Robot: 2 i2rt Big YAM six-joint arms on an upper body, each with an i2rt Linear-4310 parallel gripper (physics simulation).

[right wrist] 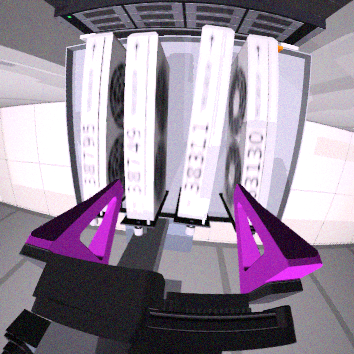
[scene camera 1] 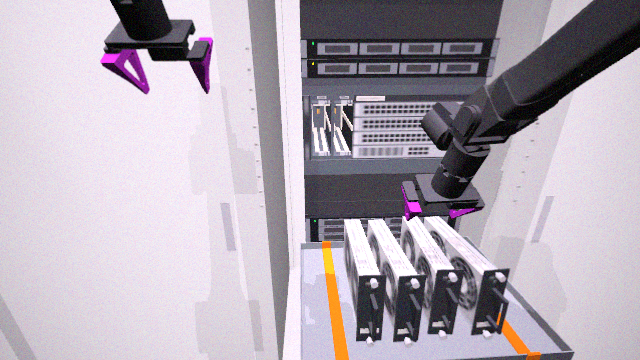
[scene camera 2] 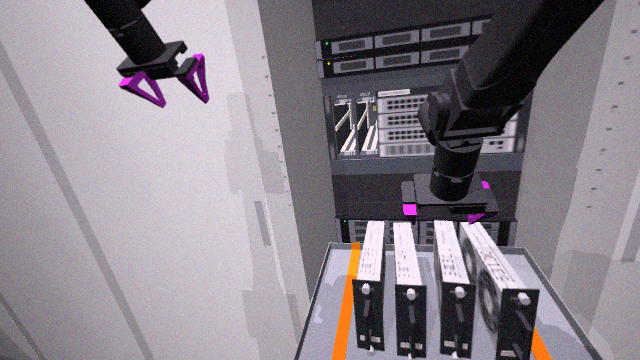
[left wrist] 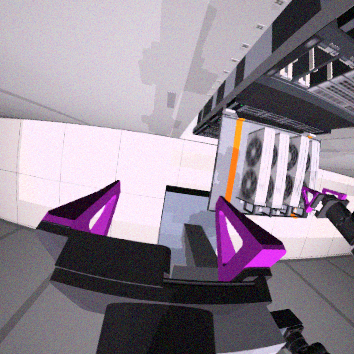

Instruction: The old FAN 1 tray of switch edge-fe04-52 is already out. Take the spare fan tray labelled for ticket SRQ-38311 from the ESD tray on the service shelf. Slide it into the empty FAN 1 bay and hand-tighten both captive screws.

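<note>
The spare fan tray marked 38311 (scene camera 1: pixel 429 245) (scene camera 2: pixel 451 255) (right wrist: pixel 204 120) stands upright, third from the left in the scene views, in the ESD tray (scene camera 1: pixel 312 310) (scene camera 2: pixel 325 305) (right wrist: pixel 182 100). My right gripper (scene camera 1: pixel 432 215) (scene camera 2: pixel 442 220) (right wrist: pixel 176 186) is open and empty above the far part of the fan trays. In the right wrist view 38749 and 38311 appear between its fingers. My left gripper (scene camera 1: pixel 177 92) (scene camera 2: pixel 185 104) (left wrist: pixel 169 192) is open and empty at upper left. The switch shows two open bays at its left; I cannot read which is FAN 1.
Fan trays 38795 (right wrist: pixel 97 115) and 38749 (right wrist: pixel 142 125) stand left of 38311; another ending 3130 (right wrist: pixel 261 115) stands right of it. Rack servers (scene camera 1: pixel 400 57) sit above the switch. The cabinet's pale side panel (scene camera 1: pixel 150 200) is at left. The right arm crosses before the switch.
</note>
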